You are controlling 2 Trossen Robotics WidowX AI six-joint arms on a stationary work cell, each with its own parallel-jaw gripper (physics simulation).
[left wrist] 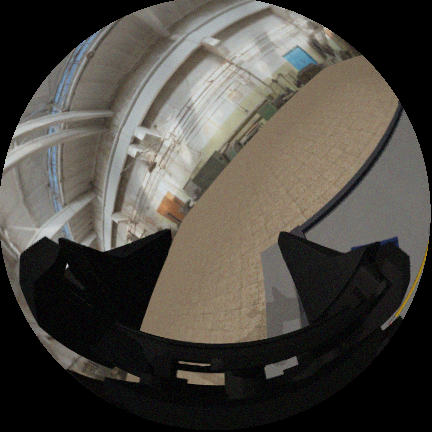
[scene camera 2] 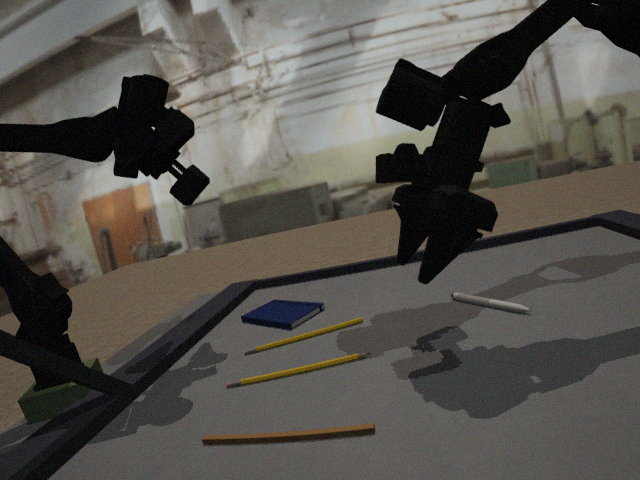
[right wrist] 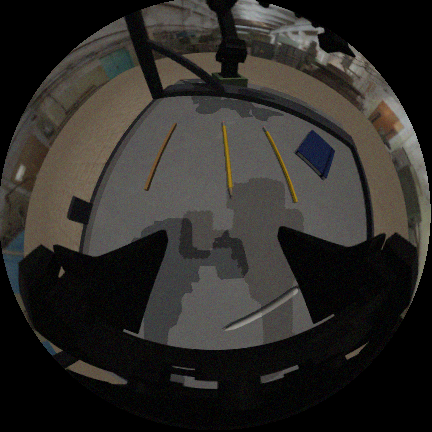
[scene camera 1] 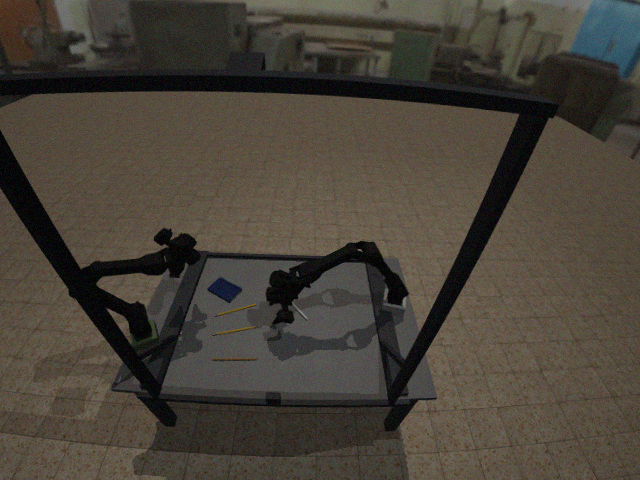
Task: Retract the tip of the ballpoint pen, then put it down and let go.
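Pixels of known places: left gripper, fingertip midpoint: (left wrist: 226, 236) (scene camera 2: 174, 166); right gripper, fingertip midpoint: (scene camera 2: 410, 272) (right wrist: 223, 234) (scene camera 1: 271, 314); left arm's base, link origin: (right wrist: 228, 74) (scene camera 1: 142, 332); right arm's base, link origin: (scene camera 1: 395, 298).
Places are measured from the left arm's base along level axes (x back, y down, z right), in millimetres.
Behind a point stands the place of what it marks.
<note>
The white ballpoint pen (scene camera 1: 300, 311) {x -633, y 30, z 188 mm} (scene camera 2: 490, 303) {x -627, y 33, z 180 mm} (right wrist: 262, 311) {x -628, y 30, z 174 mm} lies flat on the grey table (scene camera 1: 320, 372) {x -564, y 40, z 472 mm} (scene camera 2: 465, 449) {x -420, y 40, z 373 mm}. In scene camera 2 its narrow end points right, with a small grey point showing there; whether the writing tip is in or out is too small to tell. My right gripper (scene camera 2: 413, 272) {x -492, y -61, z 201 mm} (right wrist: 223, 234) {x -492, y -61, z 201 mm} is open and empty, above the table and apart from the pen. In the right wrist view the pen shows low between the fingers, its blunt end near the right-hand finger. My left gripper (left wrist: 226, 236) {x -260, y -282, z -177 mm} is open and empty, raised over the table's left edge, far from the pen.
Two yellow pencils (scene camera 1: 235, 310) {x -383, y 35, z 42 mm} (scene camera 1: 234, 330) {x -343, y 34, z 139 mm} (scene camera 2: 305, 336) {x -385, y 35, z 43 mm} (scene camera 2: 297, 370) {x -344, y 34, z 143 mm} and an orange-brown stick (scene camera 1: 234, 359) {x -296, y 34, z 265 mm} (scene camera 2: 289, 435) {x -301, y 33, z 268 mm} lie left of the pen in both scene views. A blue notebook (scene camera 1: 224, 289) {x -378, y 28, z -92 mm} (scene camera 2: 283, 313) {x -380, y 28, z -74 mm} (right wrist: 316, 153) {x -391, y 28, z -75 mm} lies behind them. Dark frame posts (scene camera 1: 475, 237) {x -719, y -744, z 696 mm} rise at the table's sides.
</note>
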